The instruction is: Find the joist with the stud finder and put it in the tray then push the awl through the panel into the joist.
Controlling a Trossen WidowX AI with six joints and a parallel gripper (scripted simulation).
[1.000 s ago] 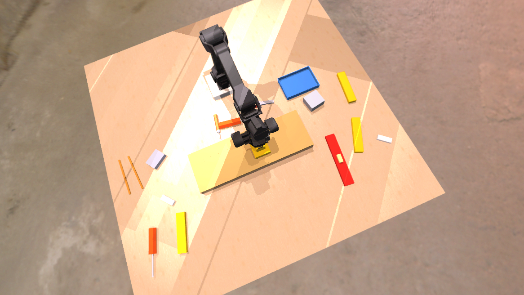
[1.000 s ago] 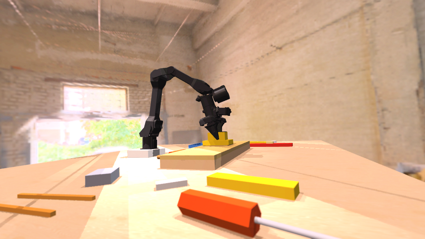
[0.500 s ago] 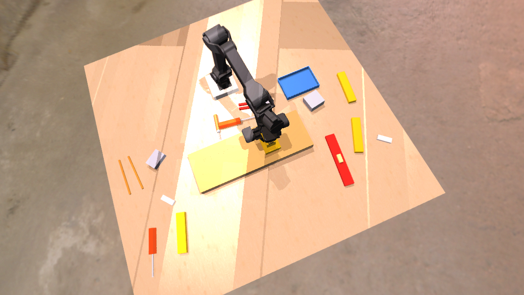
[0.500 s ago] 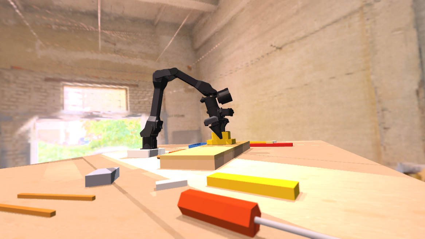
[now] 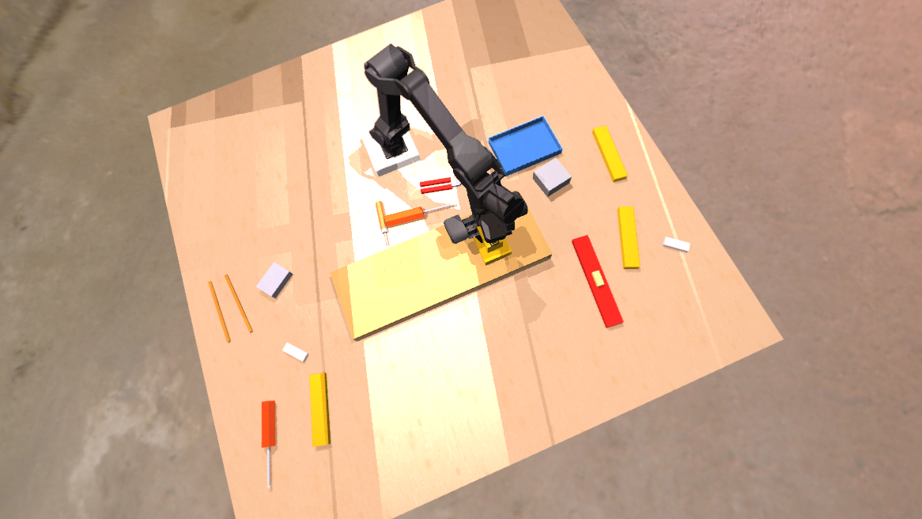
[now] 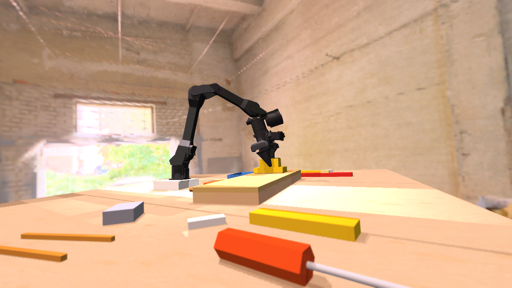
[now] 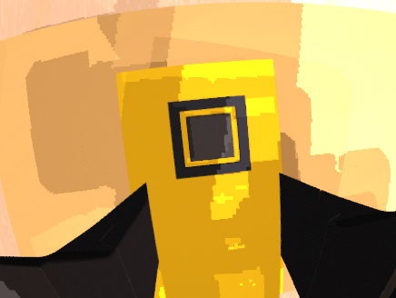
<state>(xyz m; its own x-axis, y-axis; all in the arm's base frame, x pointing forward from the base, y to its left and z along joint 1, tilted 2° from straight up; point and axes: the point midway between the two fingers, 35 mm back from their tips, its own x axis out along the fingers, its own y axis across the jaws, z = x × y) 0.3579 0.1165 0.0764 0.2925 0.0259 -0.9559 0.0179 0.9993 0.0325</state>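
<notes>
Now: gripper tip 22 cm past the blue tray, 21 cm to the right of it and 5 cm above it. Also, from my gripper tip: red level: 20 cm to the left, 19 cm ahead, 5 cm below; stud finder: 2 cm above, 1 cm ahead; awl: 23 cm to the right, 17 cm behind, 6 cm below.
</notes>
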